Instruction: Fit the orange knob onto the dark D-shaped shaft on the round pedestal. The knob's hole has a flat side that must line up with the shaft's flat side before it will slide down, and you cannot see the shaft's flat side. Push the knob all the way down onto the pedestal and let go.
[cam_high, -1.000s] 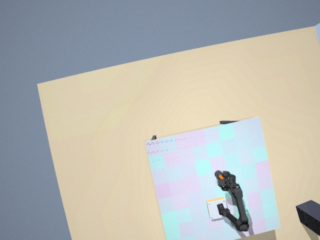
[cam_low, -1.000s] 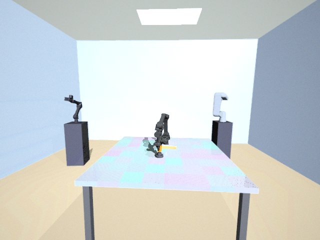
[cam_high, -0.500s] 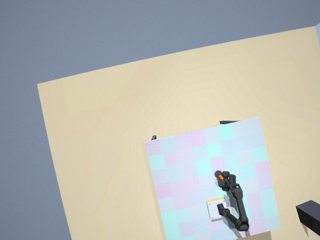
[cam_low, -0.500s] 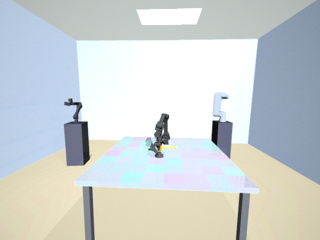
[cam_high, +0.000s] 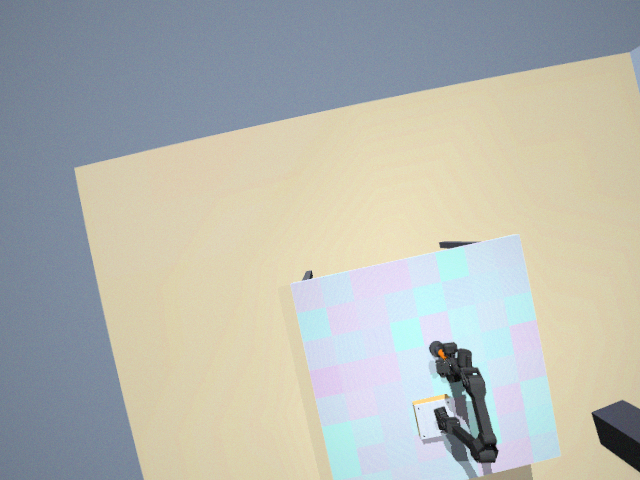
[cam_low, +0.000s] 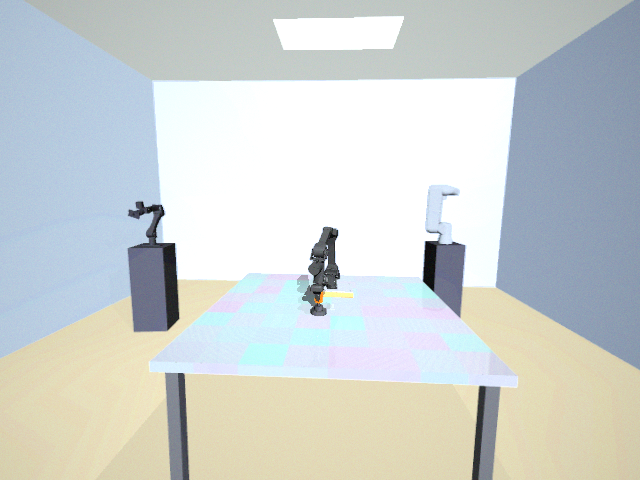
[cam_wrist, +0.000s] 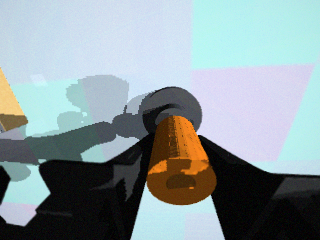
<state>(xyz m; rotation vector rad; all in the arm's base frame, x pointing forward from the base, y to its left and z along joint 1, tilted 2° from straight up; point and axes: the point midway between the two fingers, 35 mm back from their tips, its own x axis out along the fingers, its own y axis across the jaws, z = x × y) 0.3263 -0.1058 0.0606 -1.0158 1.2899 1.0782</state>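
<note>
The orange knob is 2 cm above my gripper tip. Round my gripper tip: round pedestal (4 cm below).
</note>
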